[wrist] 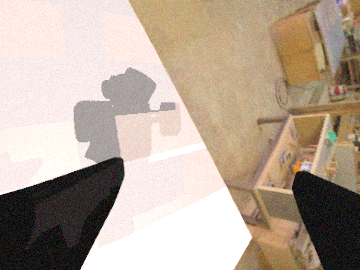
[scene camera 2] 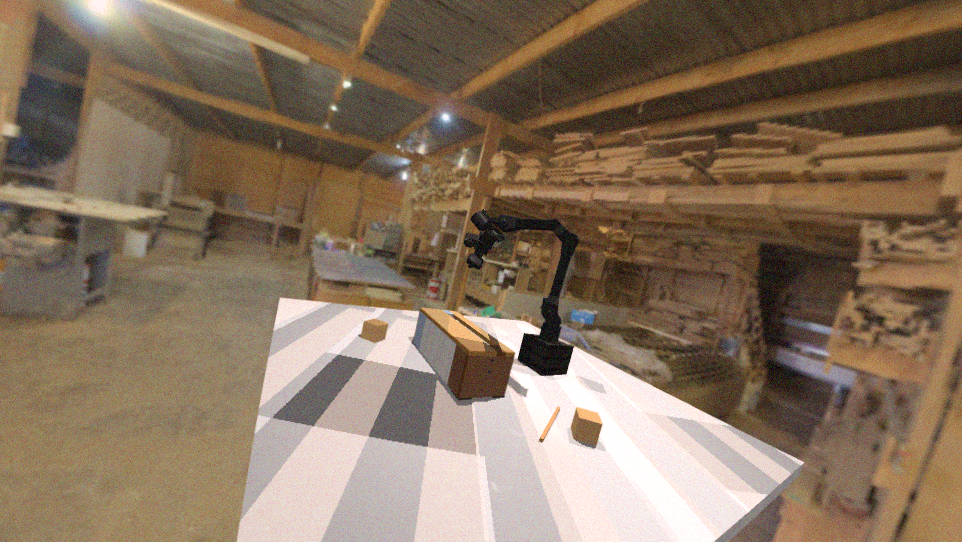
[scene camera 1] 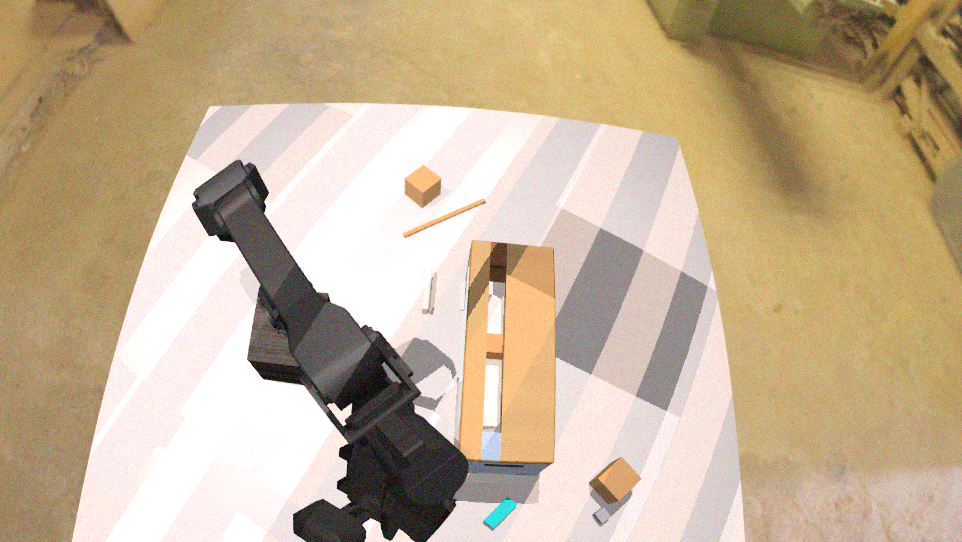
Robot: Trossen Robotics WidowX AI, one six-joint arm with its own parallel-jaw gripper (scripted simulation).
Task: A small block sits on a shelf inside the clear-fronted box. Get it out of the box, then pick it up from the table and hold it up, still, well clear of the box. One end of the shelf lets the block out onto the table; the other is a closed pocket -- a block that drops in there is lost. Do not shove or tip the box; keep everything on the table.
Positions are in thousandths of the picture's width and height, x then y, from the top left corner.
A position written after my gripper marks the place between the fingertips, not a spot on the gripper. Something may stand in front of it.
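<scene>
My gripper (wrist: 582,646) is visible. A tan box (scene camera 1: 525,783) is visible too; scene camera 2 also shows the tan box (scene camera 2: 492,673). In the wrist view the tan box is out of frame.
</scene>
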